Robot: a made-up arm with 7 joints.
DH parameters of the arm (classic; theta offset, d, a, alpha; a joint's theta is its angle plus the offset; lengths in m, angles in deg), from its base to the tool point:
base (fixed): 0 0 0 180
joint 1: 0 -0.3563 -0.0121 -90
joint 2: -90 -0.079 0.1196 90
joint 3: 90 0.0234 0.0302 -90
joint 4: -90 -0.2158 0.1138 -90
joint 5: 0 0.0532 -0.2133 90
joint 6: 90 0.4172 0.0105 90
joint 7: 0 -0.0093 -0.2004 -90
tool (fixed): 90 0.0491 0 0
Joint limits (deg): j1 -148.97..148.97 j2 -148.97..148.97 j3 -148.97..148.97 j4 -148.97..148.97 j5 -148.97..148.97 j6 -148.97..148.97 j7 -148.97..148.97
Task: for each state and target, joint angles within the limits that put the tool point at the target. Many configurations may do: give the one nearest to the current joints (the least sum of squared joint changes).
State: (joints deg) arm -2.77 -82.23 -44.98 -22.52 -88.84 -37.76 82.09
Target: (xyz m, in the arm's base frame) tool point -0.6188 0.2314 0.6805
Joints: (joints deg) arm -11.59 -116.80 -29.64 -21.23 -115.52 -48.21 72.57
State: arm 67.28 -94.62 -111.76 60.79 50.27 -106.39 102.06
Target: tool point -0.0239 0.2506 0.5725
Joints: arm 68.68 -118.73 -107.62 48.10 48.01 -108.60 107.11
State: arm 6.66 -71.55 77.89 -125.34 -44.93 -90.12 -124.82
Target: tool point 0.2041 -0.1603 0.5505
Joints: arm 13.38 -85.08 66.56 -104.89 -63.80 -97.63 -119.97
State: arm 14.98 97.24 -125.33 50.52 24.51 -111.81 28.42
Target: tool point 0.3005 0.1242 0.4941
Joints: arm -16.76 94.01 -143.33 43.28 27.42 -120.91 48.73
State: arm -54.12 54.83 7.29 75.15 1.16 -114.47 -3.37
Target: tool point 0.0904 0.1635 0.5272
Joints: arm -41.80 24.29 -8.99 53.71 6.36 -131.75 24.87
